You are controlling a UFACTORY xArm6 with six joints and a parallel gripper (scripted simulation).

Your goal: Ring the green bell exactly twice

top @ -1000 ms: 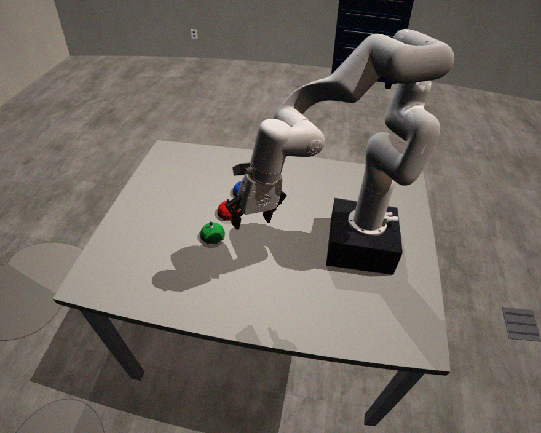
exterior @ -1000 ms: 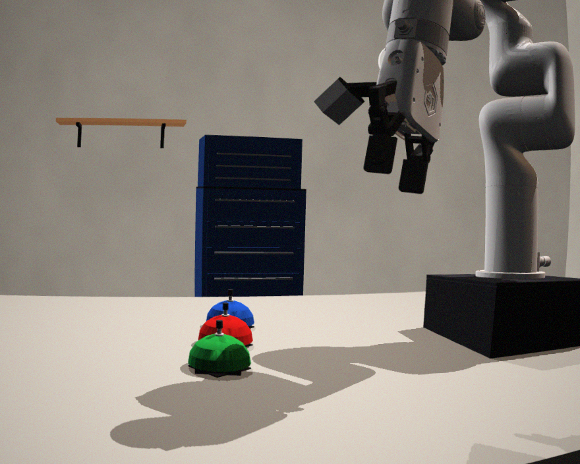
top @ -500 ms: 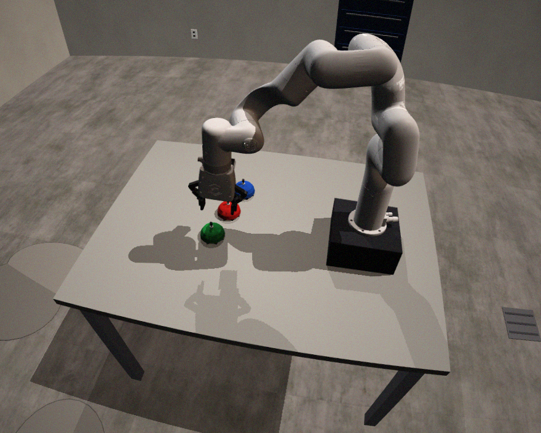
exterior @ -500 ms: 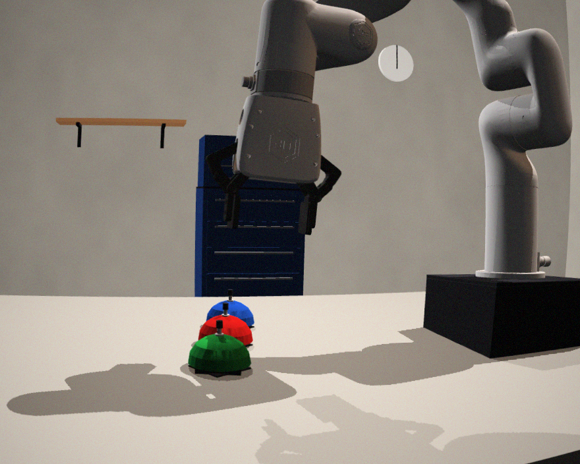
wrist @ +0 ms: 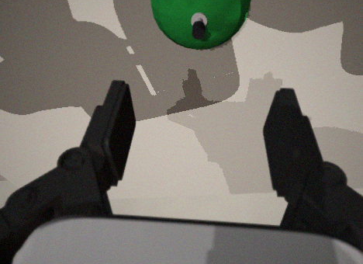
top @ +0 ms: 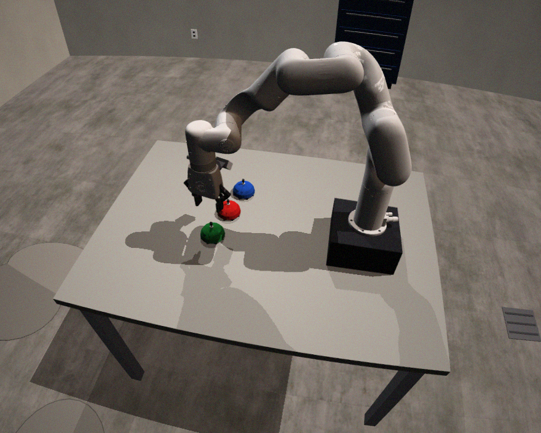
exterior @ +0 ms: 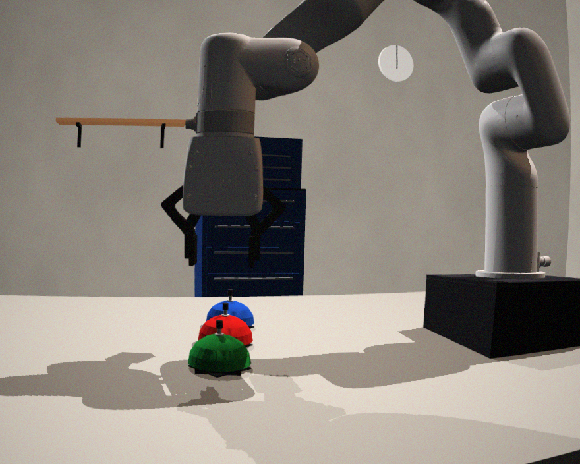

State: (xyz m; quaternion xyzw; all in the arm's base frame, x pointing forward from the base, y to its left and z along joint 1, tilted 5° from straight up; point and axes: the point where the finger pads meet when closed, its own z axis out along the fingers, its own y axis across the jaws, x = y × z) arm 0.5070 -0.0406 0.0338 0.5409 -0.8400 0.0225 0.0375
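My hand is 110 mm above the green bell. From my hand the other things lie so: blue bell: 220 mm to the right, 110 mm below, 100 mm behind; red bell: 110 mm to the right, 110 mm below, 50 mm behind.
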